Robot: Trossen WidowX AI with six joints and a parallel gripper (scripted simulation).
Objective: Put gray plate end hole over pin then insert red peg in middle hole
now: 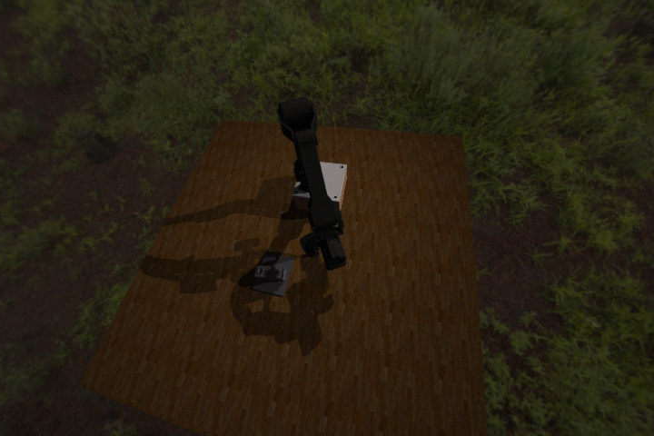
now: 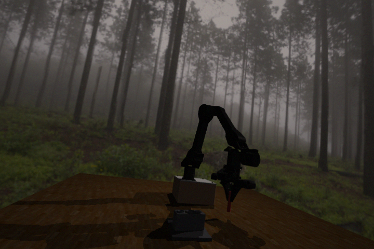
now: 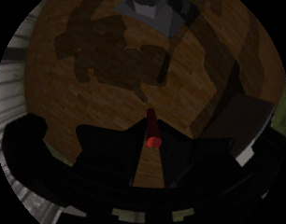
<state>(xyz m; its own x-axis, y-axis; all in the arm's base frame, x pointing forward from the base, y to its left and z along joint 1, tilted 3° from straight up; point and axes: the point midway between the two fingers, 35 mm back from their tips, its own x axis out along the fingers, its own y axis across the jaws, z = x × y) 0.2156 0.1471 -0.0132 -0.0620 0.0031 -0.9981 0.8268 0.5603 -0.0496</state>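
The gray plate is 19 cm to the right of my gripper tip, 14 cm ahead of it and 2 cm below it. Round my gripper tip: red peg right at my gripper tip; then dark base 17 cm to the right, 13 cm ahead, 6 cm below.
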